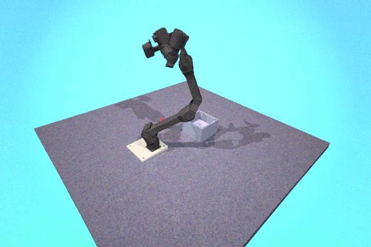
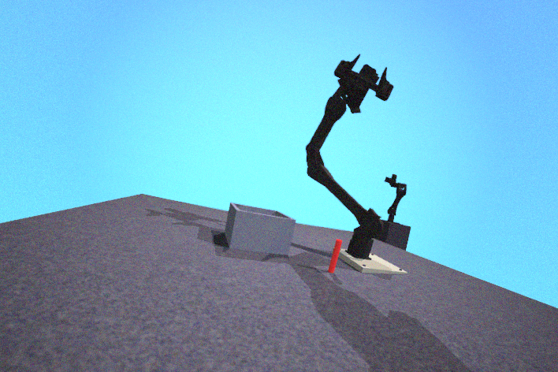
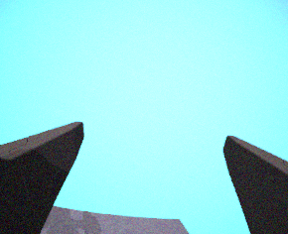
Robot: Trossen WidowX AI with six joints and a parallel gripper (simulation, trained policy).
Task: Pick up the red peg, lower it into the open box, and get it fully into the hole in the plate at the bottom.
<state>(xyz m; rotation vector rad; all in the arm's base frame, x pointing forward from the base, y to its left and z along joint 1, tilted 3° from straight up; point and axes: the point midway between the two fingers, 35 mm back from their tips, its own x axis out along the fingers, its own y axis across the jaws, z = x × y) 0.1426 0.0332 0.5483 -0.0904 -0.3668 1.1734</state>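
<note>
My gripper tip is now 40 mm short of the red peg, 40 mm to the right of it and 540 mm above it. Round my gripper tip: grey box: 190 mm ahead, 140 mm to the right, 550 mm below.
</note>
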